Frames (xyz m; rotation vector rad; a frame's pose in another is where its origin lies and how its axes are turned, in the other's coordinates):
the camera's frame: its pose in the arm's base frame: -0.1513 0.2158 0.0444 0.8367 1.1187 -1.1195
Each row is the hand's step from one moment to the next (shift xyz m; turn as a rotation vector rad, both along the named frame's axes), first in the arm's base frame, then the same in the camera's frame.
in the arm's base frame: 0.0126 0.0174 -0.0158 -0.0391 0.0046 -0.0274
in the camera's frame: 0.0114 0.0170 -0.0171 0.0234 -0.0360 -0.0213
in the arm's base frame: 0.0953 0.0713 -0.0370 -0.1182 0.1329 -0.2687
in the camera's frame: 0.0222 0.1112 -0.0518 0.2199 -0.0746 -0.2234
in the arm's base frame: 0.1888 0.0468 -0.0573 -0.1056 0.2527 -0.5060
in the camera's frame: 0.0525 0.1956 -0.0105 0.4192 -0.0269 -0.3932
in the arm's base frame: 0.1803 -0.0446 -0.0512 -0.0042 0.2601 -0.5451
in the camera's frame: 0.0695 0.1637 0.0741 0.4600 0.0737 -0.3844
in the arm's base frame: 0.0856 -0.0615 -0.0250 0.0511 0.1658 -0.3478
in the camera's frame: 0.0439 0.0673 0.0726 0.2961 0.0990 -0.2315
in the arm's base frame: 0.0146 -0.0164 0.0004 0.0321 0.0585 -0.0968
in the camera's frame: 0.0045 0.0099 0.0191 0.0801 0.0480 -0.0714
